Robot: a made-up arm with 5 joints.
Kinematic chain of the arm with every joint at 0, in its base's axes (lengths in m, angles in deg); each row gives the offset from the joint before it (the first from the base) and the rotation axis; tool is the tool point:
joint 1: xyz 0 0 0.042 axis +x
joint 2: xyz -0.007 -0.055 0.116 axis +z
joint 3: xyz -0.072 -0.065 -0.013 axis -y
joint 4: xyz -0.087 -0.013 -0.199 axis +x
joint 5: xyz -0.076 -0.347 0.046 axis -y
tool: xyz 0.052 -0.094 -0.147
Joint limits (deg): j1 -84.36..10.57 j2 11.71..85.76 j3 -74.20..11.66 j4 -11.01..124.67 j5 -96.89..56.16
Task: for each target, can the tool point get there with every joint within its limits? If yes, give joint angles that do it. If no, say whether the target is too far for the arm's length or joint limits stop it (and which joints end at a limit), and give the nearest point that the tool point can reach.
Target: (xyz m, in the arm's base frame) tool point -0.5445 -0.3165 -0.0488
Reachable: yes | joints -32.41 34.34 -44.96 112.05 11.99
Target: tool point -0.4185 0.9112 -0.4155
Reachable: no: too far | nearest point -0.2407 0.2379 -0.3402 | short by 0.700 m
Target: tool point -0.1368 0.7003 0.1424
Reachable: no: joint limits stop it (at a limit: joint 1, joint 2, joint 3, joint 4) | nearest point -0.1433 0.2528 -0.3314 | short by 0.652 m
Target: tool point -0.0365 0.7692 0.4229
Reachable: no: joint limits stop it (at a limit: joint 1, joint 3, joint 4, joint 5) | nearest point -0.0742 0.3154 0.6970 | short by 0.532 m
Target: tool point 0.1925 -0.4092 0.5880
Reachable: yes | joints -61.74 58.59 -39.62 10.08 -11.42
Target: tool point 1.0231 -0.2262 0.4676
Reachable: no: too far | nearest point 0.4990 -0.2193 0.4546 | short by 0.524 m
